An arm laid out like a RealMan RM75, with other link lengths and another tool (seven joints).
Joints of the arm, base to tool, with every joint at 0 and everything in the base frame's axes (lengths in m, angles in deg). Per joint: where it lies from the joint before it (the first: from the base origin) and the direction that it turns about. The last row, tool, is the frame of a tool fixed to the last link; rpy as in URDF.
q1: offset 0.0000 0.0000 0.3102 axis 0 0 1
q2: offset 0.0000 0.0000 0.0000 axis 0 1 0
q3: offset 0.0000 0.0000 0.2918 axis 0 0 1
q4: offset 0.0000 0.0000 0.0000 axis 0 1 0
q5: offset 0.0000 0.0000 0.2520 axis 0 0 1
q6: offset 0.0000 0.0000 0.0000 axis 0 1 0
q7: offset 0.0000 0.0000 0.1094 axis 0 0 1
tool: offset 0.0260 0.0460 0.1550 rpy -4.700 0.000 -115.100
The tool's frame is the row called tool.
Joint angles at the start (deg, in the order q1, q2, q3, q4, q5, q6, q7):
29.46, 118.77, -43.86, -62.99, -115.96, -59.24, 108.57
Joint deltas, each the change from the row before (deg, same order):
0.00, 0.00, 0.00, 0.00, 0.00, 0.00, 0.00
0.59, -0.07, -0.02, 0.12, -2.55, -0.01, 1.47
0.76, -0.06, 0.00, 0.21, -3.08, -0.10, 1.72
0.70, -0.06, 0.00, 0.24, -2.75, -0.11, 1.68
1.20, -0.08, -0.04, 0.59, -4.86, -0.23, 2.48
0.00, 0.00, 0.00, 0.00, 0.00, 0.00, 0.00
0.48, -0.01, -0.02, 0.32, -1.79, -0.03, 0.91
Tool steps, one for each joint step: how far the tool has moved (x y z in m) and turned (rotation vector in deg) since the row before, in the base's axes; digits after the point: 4 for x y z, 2 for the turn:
0.0000, 0.0000, 0.0000, 0.00, 0.00, 0.00
0.0042, 0.0006, -0.0035, -0.94, -1.07, -1.18
0.0049, 0.0005, -0.0044, -1.18, -1.29, -1.40
0.0043, 0.0003, -0.0038, -1.03, -1.04, -1.36
0.0090, -0.0003, -0.0070, -1.85, -2.21, -2.27
0.0000, 0.0000, 0.0000, 0.00, 0.00, 0.00
0.0033, -0.0001, -0.0028, -0.67, -0.79, -0.87

